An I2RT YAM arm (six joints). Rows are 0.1 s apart.
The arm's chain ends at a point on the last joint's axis. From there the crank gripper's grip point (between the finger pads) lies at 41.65 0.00 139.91 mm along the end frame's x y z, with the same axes.
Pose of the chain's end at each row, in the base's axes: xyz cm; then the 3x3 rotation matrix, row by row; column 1 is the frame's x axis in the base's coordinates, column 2 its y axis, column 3 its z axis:
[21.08 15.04 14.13], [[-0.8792 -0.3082 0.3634], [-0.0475 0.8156 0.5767], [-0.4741 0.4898 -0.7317]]
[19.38 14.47 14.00], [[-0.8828 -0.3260 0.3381], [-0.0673 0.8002 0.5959], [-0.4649 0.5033 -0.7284]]
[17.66 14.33 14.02], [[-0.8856 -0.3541 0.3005], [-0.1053 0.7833 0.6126], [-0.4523 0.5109 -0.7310]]
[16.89 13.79 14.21], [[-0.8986 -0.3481 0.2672], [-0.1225 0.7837 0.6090], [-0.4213 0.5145 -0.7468]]
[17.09 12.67 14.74], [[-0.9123 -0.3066 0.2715], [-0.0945 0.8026 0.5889], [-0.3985 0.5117 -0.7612]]
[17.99 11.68 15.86], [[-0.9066 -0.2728 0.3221], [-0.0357 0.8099 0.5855], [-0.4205 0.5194 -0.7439]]
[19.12 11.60 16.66], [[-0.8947 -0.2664 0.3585], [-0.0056 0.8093 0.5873], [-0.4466 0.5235 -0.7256]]
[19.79 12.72 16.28], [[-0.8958 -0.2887 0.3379], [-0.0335 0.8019 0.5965], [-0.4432 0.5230 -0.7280]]
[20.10 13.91 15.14], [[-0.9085 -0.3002 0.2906], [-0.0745 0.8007 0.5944], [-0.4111 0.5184 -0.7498]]
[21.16 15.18 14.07], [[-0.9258 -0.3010 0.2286], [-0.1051 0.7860 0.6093], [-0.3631 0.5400 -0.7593]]
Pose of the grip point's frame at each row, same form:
[22.50 22.91 1.92], [[-0.8792 -0.3082 0.3634], [-0.0475 0.8156 0.5767], [-0.4741 0.4898 -0.7317]]
[20.43 22.53 1.87], [[-0.8828 -0.3260 0.3381], [-0.0673 0.8002 0.5959], [-0.4649 0.5033 -0.7284]]
[18.18 22.46 1.91], [[-0.8856 -0.3541 0.3005], [-0.1053 0.7833 0.6126], [-0.4523 0.5109 -0.7310]]
[16.89 21.80 2.01], [[-0.8986 -0.3481 0.2672], [-0.1225 0.7837 0.6090], [-0.4213 0.5145 -0.7468]]
[17.09 20.52 2.43], [[-0.9123 -0.3066 0.2715], [-0.0945 0.8026 0.5889], [-0.3985 0.5117 -0.7612]]
[18.72 19.72 3.70], [[-0.9066 -0.2728 0.3221], [-0.0357 0.8099 0.5855], [-0.4205 0.5194 -0.7439]]
[20.41 19.79 4.65], [[-0.8947 -0.2664 0.3585], [-0.0056 0.8093 0.5873], [-0.4466 0.5235 -0.7256]]
[20.79 20.93 4.25], [[-0.8958 -0.2887 0.3379], [-0.0335 0.8019 0.5965], [-0.4432 0.5230 -0.7280]]
[20.38 21.92 2.94], [[-0.9085 -0.3002 0.2906], [-0.0745 0.8007 0.5944], [-0.4111 0.5184 -0.7498]]
[20.50 23.27 1.93], [[-0.9258 -0.3010 0.2286], [-0.1051 0.7860 0.6093], [-0.3631 0.5400 -0.7593]]

